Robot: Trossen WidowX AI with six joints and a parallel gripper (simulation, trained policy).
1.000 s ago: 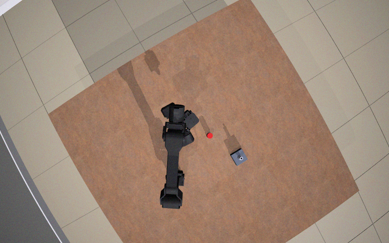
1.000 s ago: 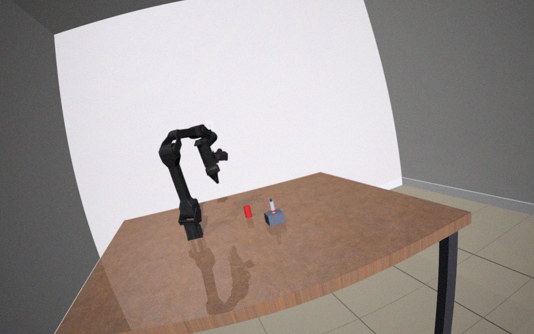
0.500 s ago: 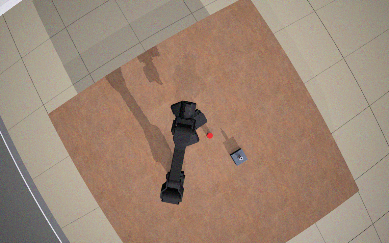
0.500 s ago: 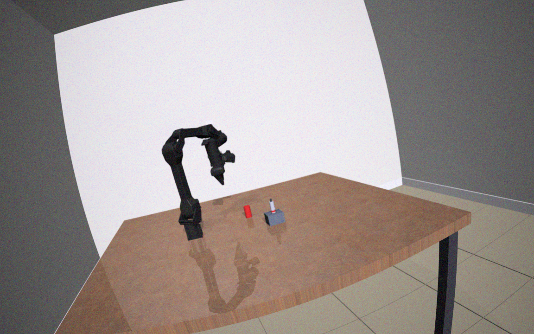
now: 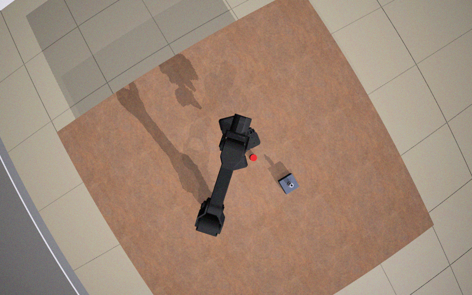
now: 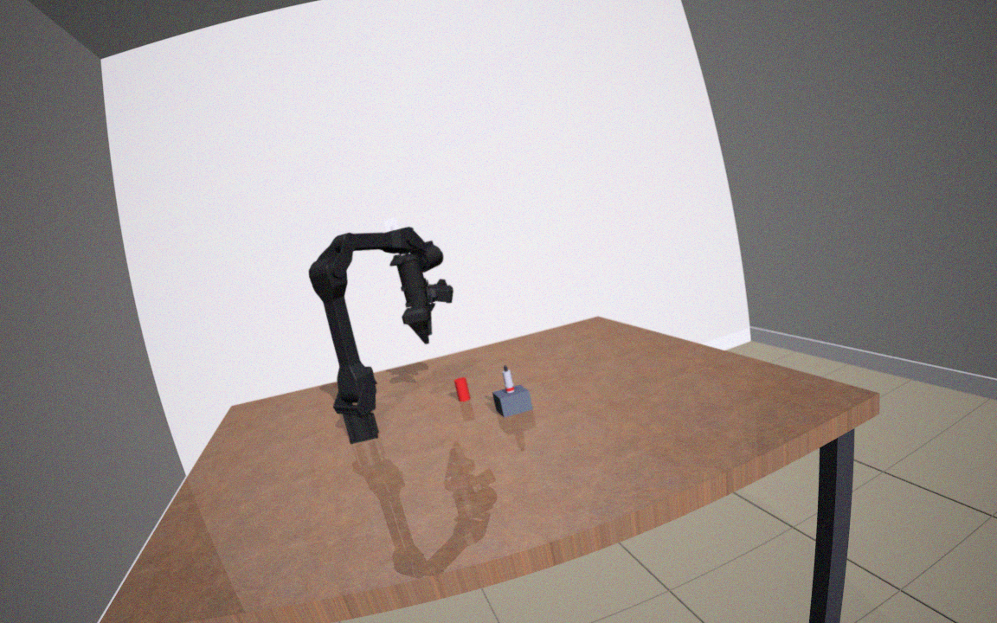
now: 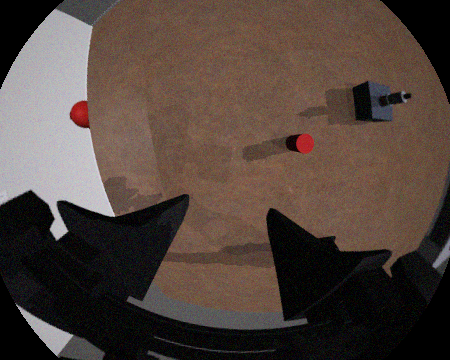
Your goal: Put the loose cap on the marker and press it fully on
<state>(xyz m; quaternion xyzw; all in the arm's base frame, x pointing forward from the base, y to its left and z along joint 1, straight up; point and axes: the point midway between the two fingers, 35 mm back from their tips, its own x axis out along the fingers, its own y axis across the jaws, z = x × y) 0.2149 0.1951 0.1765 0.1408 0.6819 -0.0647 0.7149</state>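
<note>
Now: the red cap 12 cm below my gripper tip, 10 cm to the right of it and 4 cm ahead of it. Round my gripper tip: grey holder block (27 cm to the right, 12 cm below, 11 cm ahead).
</note>
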